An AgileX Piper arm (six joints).
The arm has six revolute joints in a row. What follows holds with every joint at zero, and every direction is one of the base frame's. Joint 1 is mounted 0.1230 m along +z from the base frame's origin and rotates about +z. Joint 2 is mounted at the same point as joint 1 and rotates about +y. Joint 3 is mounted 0.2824 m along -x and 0.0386 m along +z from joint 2 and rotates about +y. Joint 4 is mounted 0.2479 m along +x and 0.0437 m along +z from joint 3 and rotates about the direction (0.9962, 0, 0.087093). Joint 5 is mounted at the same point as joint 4 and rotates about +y. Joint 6 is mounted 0.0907 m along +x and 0.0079 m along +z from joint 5 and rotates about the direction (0.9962, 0, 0.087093). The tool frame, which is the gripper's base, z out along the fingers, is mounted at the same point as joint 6; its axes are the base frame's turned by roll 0.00, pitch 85.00 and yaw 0.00 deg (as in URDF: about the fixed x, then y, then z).
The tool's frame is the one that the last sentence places.
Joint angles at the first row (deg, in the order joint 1, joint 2, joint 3, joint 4, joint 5, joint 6):
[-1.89 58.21 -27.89 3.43 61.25 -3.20]
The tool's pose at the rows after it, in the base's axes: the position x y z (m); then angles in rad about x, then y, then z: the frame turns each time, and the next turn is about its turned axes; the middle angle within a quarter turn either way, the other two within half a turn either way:
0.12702, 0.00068, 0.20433, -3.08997, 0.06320, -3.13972
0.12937, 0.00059, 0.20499, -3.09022, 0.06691, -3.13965
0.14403, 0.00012, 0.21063, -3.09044, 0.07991, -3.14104
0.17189, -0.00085, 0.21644, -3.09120, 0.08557, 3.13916
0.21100, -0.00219, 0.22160, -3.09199, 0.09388, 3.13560
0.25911, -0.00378, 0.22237, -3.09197, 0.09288, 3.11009
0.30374, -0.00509, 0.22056, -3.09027, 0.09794, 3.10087
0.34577, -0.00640, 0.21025, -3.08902, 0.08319, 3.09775
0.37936, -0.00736, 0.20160, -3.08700, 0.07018, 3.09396
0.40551, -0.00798, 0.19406, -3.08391, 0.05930, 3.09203
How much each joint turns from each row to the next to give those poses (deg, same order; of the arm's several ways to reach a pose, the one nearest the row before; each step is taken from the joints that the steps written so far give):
[0.00 0.42 0.00 0.09 -0.47 -0.12]
[0.00 0.47 -0.40 0.00 -0.28 0.00]
[0.00 2.90 -2.96 0.03 -0.69 -0.09]
[0.00 6.01 -5.26 0.00 -1.07 -0.22]
[0.00 8.00 -7.52 0.00 -0.96 -0.23]
[0.00 9.74 -9.65 0.00 -0.03 -1.46]
[0.00 8.65 -9.64 0.10 0.70 -0.52]
[0.00 8.92 -9.52 0.00 1.45 -0.14]
[0.00 7.19 -8.74 0.03 2.29 -0.14]
[0.00 5.81 -7.60 0.09 2.42 -0.04]

